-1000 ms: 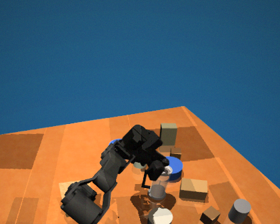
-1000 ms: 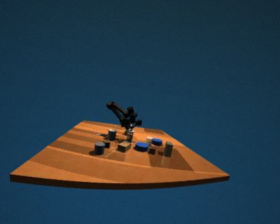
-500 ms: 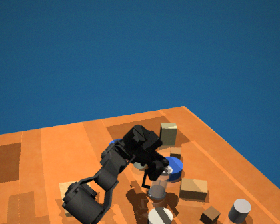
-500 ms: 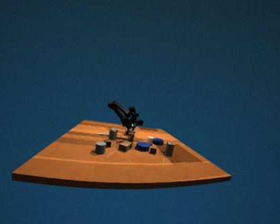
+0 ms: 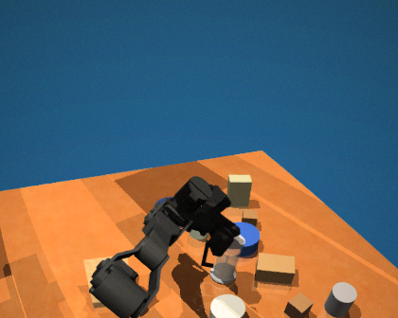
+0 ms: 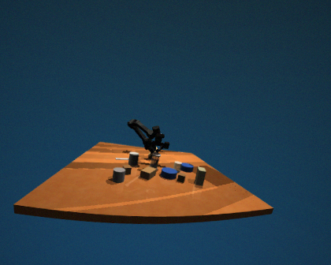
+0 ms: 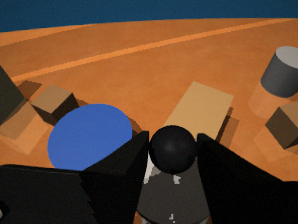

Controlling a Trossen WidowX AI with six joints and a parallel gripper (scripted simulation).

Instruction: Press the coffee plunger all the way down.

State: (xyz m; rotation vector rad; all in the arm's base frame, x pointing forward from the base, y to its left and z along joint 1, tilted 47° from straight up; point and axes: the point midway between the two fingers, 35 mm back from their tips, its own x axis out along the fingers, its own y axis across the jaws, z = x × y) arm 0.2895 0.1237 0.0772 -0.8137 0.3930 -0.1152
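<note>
Right now the coffee press is 80 mm below my gripper tip and 30 mm behind it. The rest, counted from my gripper tip: grey cylinder 250 mm ahead, 220 mm to the right, 130 mm below; white cylinder 190 mm to the right, 120 mm below, 70 mm behind; tan box 140 mm below, 120 mm ahead, 40 mm to the right.
</note>
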